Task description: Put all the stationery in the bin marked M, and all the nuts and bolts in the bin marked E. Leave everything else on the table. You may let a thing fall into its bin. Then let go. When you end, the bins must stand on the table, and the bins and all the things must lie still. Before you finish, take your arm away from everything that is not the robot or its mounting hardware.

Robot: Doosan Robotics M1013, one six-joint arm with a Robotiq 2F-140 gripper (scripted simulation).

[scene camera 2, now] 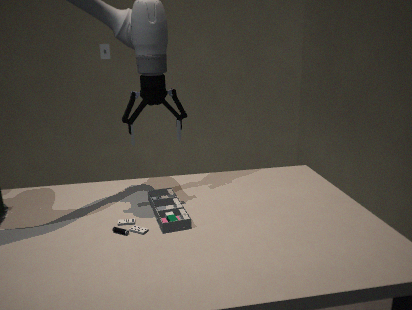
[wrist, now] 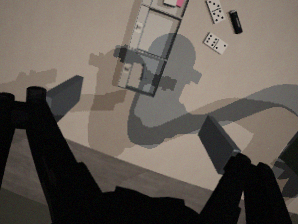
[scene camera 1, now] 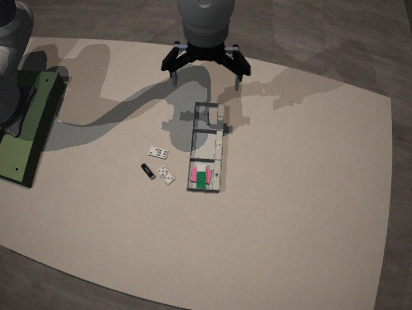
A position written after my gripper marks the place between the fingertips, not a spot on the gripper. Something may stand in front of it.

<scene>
I see my gripper [scene camera 1: 205,83].
My gripper also shows in scene camera 2 [scene camera 2: 156,142] and in the wrist view [wrist: 145,107].
</scene>
